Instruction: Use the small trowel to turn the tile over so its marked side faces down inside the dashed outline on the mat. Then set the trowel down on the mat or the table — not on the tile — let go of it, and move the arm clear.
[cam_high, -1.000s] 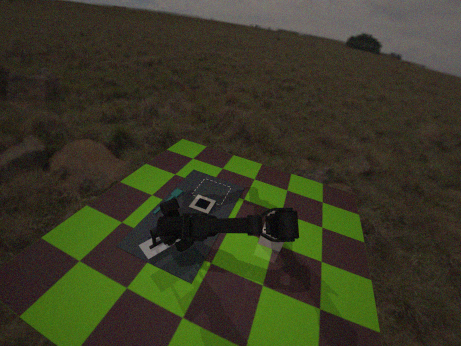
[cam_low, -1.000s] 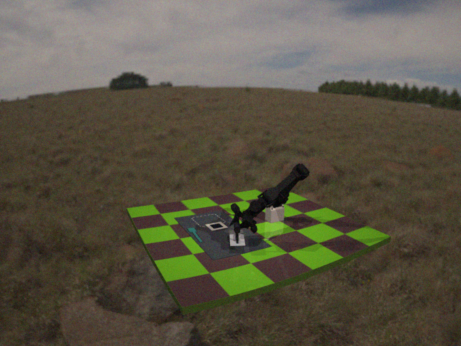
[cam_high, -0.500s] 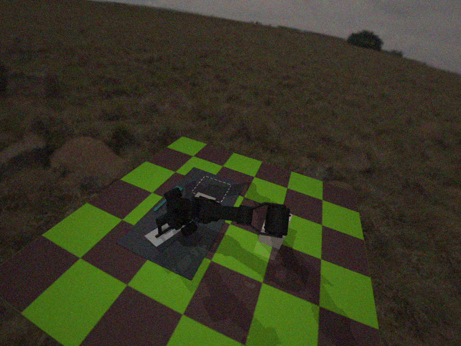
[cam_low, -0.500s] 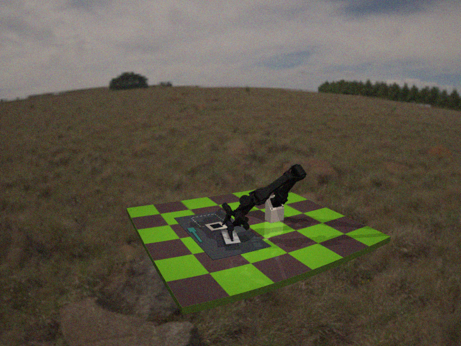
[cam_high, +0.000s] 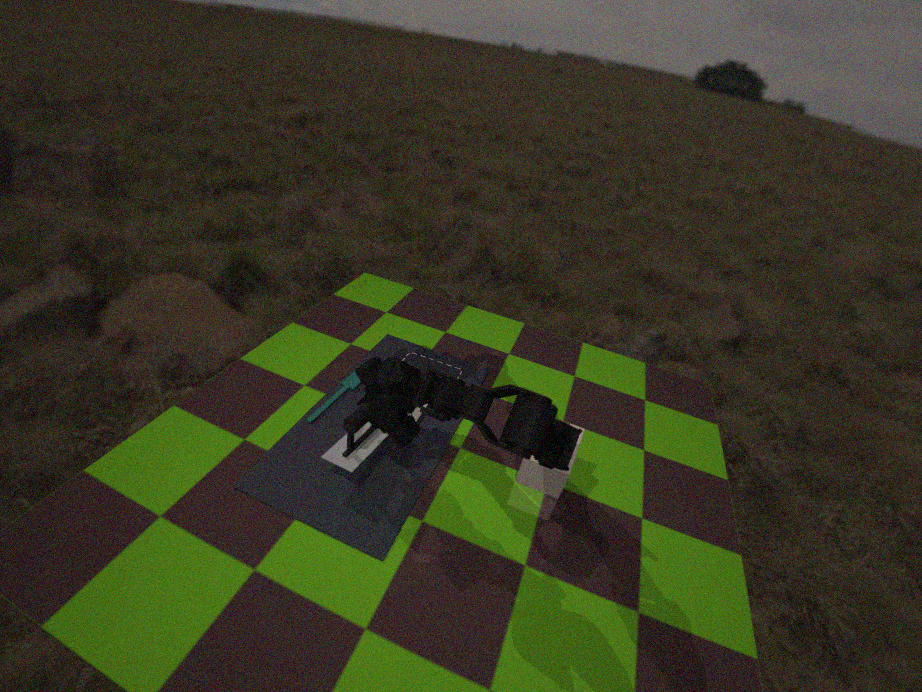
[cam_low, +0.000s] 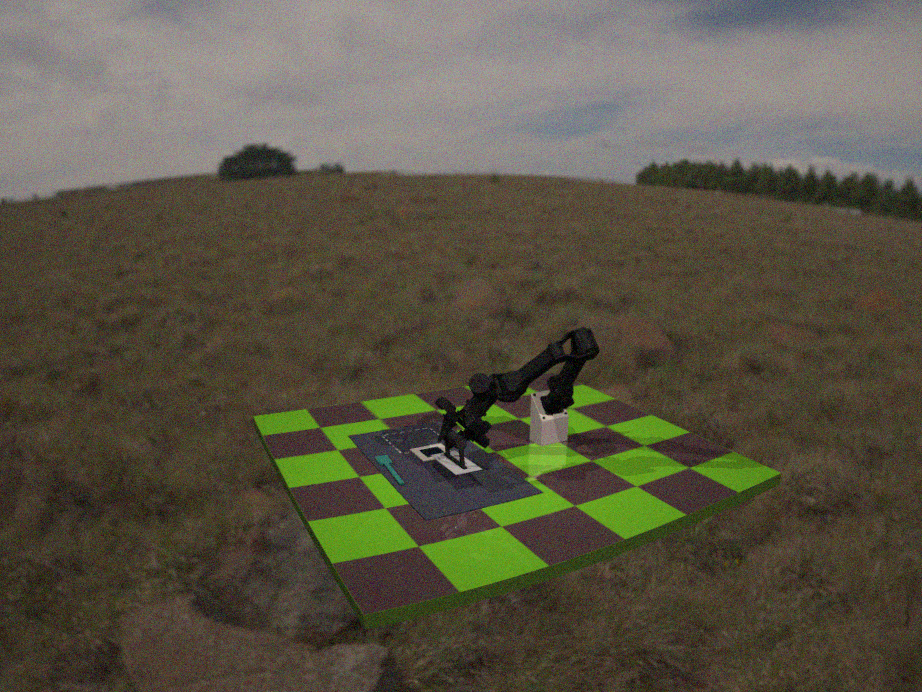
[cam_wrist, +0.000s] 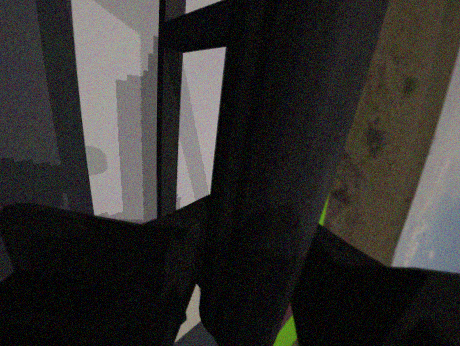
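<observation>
The dark grey mat lies 11 cm below my gripper tip, 9 cm to the right of it and 1 cm behind it. The rest, counted from my gripper tip: teal trowel: 13 cm ahead, 10 cm to the right, 9 cm below; then pale tile: 15 cm to the right, 9 cm below, 3 cm behind; then dark-handled trowel: 3 cm behind, 1 cm below.
</observation>
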